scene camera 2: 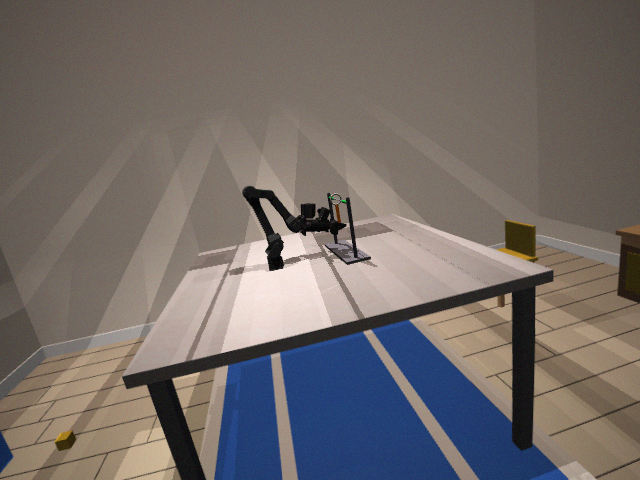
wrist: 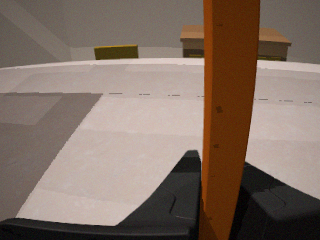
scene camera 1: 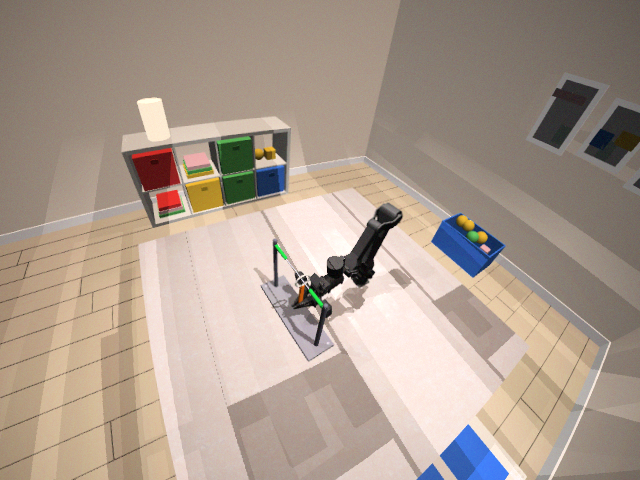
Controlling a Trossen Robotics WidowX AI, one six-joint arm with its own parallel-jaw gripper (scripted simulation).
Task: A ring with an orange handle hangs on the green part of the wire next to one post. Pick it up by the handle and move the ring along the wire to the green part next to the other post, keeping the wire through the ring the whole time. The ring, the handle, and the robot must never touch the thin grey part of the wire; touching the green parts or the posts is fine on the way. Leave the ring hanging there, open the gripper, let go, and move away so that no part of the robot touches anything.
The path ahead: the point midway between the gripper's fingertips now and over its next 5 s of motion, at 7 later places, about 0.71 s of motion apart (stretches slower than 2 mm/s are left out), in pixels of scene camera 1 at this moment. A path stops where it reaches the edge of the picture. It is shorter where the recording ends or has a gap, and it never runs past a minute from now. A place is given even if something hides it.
My gripper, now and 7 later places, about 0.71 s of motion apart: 292, 307; 296, 312; 299, 317; 301, 322; 301, 323; 308, 319; 313, 315; 323, 307
